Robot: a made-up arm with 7 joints. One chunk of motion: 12 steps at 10 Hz.
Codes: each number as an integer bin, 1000 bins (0 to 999) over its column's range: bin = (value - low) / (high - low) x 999, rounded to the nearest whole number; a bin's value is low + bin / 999 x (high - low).
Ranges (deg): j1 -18..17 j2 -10..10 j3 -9..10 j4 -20..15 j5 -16..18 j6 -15..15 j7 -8..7
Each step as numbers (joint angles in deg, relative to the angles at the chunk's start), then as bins.
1 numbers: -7.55 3.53 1.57 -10.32 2.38 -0.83 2.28
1 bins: 298 676 556 276 540 472 685
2 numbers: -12.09 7.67 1.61 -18.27 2.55 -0.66 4.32
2 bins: 169 883 558 49 545 478 821
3 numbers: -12.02 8.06 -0.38 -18.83 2.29 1.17 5.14
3 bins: 171 902 453 33 537 538 875
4 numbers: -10.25 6.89 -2.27 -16.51 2.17 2.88 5.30
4 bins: 221 844 354 100 534 595 886
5 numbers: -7.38 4.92 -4.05 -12.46 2.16 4.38 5.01
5 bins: 303 745 260 215 534 645 866
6 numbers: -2.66 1.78 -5.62 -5.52 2.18 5.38 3.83
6 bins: 438 588 178 413 534 679 788
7 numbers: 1.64 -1.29 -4.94 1.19 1.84 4.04 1.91
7 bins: 561 435 213 605 524 634 660
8 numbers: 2.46 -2.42 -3.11 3.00 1.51 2.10 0.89
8 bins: 584 379 310 656 514 569 592
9 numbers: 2.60 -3.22 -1.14 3.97 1.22 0.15 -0.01
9 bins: 588 339 413 684 506 504 532
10 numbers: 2.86 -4.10 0.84 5.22 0.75 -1.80 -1.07
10 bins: 595 295 517 720 492 440 462
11 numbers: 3.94 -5.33 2.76 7.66 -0.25 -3.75 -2.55
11 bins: 626 233 618 789 463 375 363
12 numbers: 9.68 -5.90 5.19 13.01 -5.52 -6.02 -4.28
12 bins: 790 205 746 942 308 299 248
